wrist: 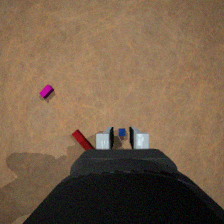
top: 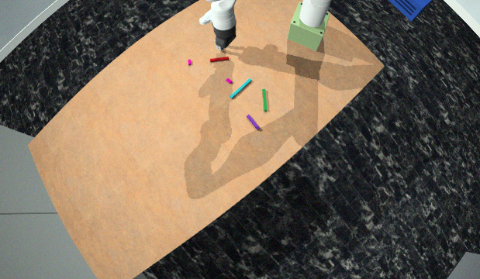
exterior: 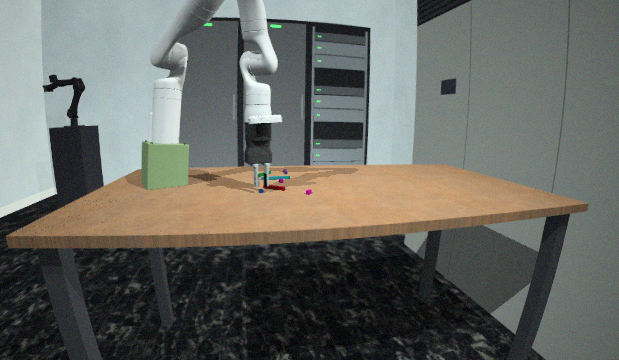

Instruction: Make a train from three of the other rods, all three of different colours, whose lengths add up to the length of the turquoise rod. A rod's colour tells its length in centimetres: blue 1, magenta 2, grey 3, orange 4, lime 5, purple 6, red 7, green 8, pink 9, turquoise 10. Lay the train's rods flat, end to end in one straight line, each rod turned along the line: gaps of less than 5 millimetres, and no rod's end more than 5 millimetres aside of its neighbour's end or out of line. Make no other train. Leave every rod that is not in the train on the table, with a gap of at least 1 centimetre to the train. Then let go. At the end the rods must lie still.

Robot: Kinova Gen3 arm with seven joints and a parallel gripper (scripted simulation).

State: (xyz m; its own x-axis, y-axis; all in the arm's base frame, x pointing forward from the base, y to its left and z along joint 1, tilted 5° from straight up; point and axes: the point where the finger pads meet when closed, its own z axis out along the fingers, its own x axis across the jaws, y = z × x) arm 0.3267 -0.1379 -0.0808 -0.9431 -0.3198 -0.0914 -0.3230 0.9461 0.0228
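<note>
My gripper is now 3 cm above the blue rod. The rest, counted from my hand: turquoise rod (5 cm ahead, 19 cm to the left, 3 cm below); then red rod (4 cm ahead, 4 cm to the left, 3 cm below); then green rod (1 cm ahead, 27 cm to the left, 3 cm below).
</note>
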